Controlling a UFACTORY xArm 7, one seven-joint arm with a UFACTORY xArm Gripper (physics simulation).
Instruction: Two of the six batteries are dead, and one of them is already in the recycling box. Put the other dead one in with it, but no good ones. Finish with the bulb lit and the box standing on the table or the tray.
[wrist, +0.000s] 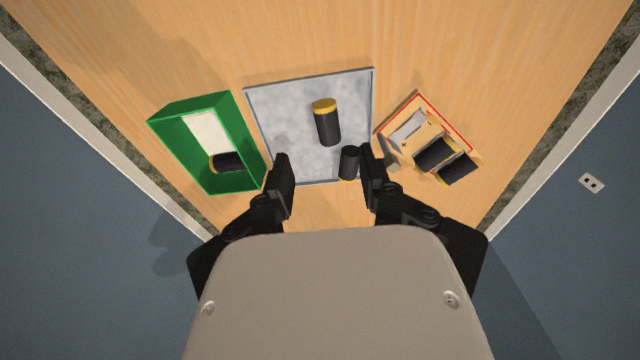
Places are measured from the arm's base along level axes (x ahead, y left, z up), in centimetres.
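Pixels of known places: gripper, fingertip midpoint: (324, 162).
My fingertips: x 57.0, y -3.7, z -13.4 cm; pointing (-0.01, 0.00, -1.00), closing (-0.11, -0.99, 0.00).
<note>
Ahead of a thing's pixels: the offset from my fingertips to its top centre. "spot": to the spot under its first point. Level surfaces: height alone.
My gripper (324, 162) is open with nothing between its fingers, above the near part of the grey tray @(dz -15.3, dx -7.9, dy +2.8 cm) (285, 84). A black battery with a yellow end @(dz -12.8, dx -4.5, dy +0.4 cm) (327, 125) lies on the tray. Another black battery @(dz -12.8, dx -13.4, dy -1.5 cm) (349, 162) lies at the tray's near right corner, beside the right finger. The green recycling box @(dz -10.5, dx -3.7, dy +18.3 cm) (252, 150) stands upright on the table left of the tray, with one battery @(dz -12.8, dx -7.3, dy +18.6 cm) (229, 162) inside. At the right, a battery holder (395, 114) with a red outline has two batteries @(dz -11.9, dx -13.8, dy -15.9 cm) (436, 154) @(dz -11.9, dx -18.8, dy -20.1 cm) (457, 168) in it and an uncovered grey slot. I cannot make out the bulb.
A small grey-brown block-like part @(spot: dz -7.3, dx -8.6, dy -7.1 cm) (392, 165) is at the holder's near left side, close to the right finger. The wooden table @(dz -16.5 cm) (200, 30) has dark edges at left and right. A wall socket (591, 182) is at the far right.
</note>
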